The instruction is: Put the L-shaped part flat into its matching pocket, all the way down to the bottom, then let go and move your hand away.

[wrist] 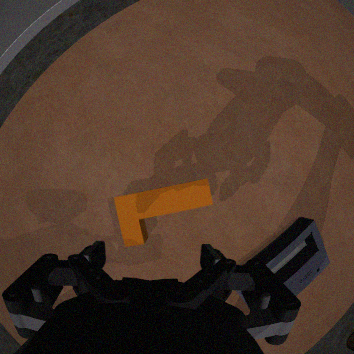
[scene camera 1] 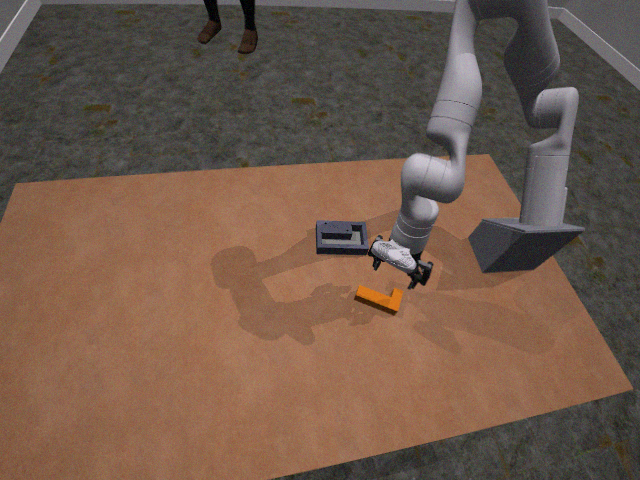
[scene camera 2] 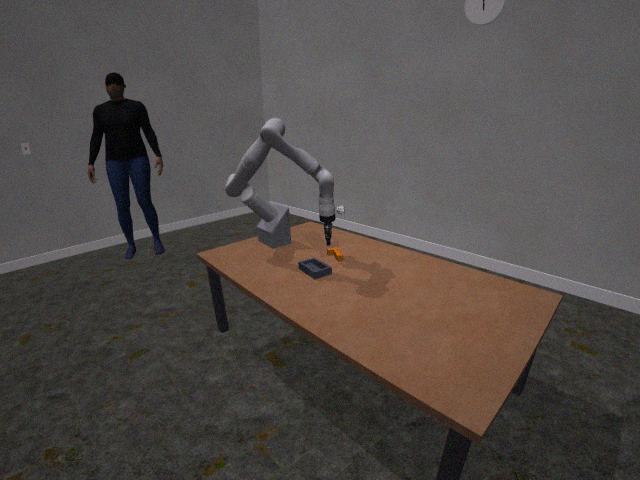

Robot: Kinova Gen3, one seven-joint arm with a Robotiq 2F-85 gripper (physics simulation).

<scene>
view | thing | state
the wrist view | my gripper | -
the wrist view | orange L-shaped part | on the table
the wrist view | pocket block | -
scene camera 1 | orange L-shaped part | -
</scene>
